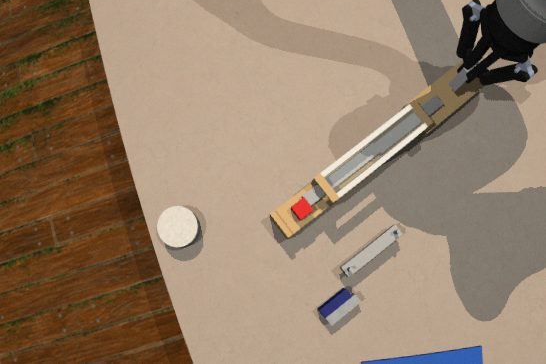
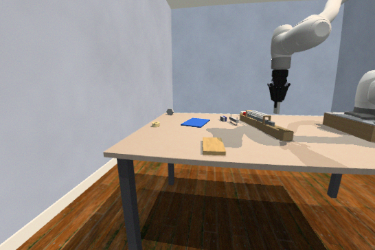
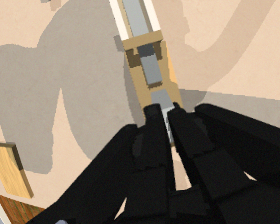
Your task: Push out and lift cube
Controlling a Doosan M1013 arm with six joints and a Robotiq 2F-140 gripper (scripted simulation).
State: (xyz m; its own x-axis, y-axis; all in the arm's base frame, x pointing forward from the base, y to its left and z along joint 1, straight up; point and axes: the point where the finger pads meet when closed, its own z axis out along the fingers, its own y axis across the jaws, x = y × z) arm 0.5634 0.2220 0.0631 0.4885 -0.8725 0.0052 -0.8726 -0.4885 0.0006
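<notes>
The red cube lies 270 mm to the right of my hand, 150 mm ahead of it and 90 mm below it. The rest, counted from my hand: blue-and-grey block (310 mm ahead, 230 mm to the right, 140 mm below); wooden board (300 mm ahead, 280 mm to the left, 140 mm below); channel (140 mm to the right, 100 mm below, 80 mm ahead).
</notes>
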